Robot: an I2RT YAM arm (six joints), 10 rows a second.
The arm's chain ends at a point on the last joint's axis. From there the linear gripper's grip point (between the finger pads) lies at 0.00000 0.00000 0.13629 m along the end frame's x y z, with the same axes.
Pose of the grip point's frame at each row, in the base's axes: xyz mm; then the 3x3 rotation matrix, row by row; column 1 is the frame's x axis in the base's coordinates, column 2 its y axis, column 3 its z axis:
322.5, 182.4, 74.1; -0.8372, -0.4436, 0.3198; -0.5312, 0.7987, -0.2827; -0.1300, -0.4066, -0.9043
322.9, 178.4, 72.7; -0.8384, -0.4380, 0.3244; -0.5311, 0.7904, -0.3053; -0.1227, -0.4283, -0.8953
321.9, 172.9, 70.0; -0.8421, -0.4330, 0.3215; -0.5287, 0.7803, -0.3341; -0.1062, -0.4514, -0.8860
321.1, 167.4, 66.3; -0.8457, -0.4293, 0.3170; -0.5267, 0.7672, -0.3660; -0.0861, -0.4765, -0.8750
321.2, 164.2, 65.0; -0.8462, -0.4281, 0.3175; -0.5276, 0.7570, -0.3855; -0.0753, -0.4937, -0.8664
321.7, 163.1, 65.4; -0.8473, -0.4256, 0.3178; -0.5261, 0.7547, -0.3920; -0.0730, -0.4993, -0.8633
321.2, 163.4, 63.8; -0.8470, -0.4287, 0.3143; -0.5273, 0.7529, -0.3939; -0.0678, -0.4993, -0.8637
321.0, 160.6, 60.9; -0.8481, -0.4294, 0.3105; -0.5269, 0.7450, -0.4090; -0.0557, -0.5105, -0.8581
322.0, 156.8, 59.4; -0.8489, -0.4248, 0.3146; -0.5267, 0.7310, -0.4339; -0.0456, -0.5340, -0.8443
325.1, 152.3, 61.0; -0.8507, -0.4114, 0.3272; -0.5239, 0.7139, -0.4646; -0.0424, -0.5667, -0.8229
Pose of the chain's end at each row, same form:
278.9, 220.9, 197.3; -0.8372, -0.4436, 0.3198; -0.5312, 0.7987, -0.2827; -0.1300, -0.4066, -0.9043
278.7, 220.0, 194.7; -0.8384, -0.4380, 0.3244; -0.5311, 0.7904, -0.3053; -0.1227, -0.4283, -0.8953
278.1, 218.4, 190.8; -0.8421, -0.4330, 0.3215; -0.5287, 0.7803, -0.3341; -0.1062, -0.4514, -0.8860
277.9, 217.3, 185.6; -0.8457, -0.4293, 0.3170; -0.5267, 0.7672, -0.3660; -0.0861, -0.4765, -0.8750
277.9, 216.7, 183.1; -0.8462, -0.4281, 0.3175; -0.5276, 0.7570, -0.3855; -0.0753, -0.4937, -0.8664
278.4, 216.5, 183.1; -0.8473, -0.4256, 0.3178; -0.5261, 0.7547, -0.3920; -0.0730, -0.4993, -0.8633
278.4, 217.1, 181.5; -0.8470, -0.4287, 0.3143; -0.5273, 0.7529, -0.3939; -0.0678, -0.4993, -0.8637
278.7, 216.3, 177.9; -0.8481, -0.4294, 0.3105; -0.5269, 0.7450, -0.4090; -0.0557, -0.5105, -0.8581
279.1, 215.9, 174.5; -0.8489, -0.4248, 0.3146; -0.5267, 0.7310, -0.4339; -0.0456, -0.5340, -0.8443
280.5, 215.6, 173.2; -0.8507, -0.4114, 0.3272; -0.5239, 0.7139, -0.4646; -0.0424, -0.5667, -0.8229

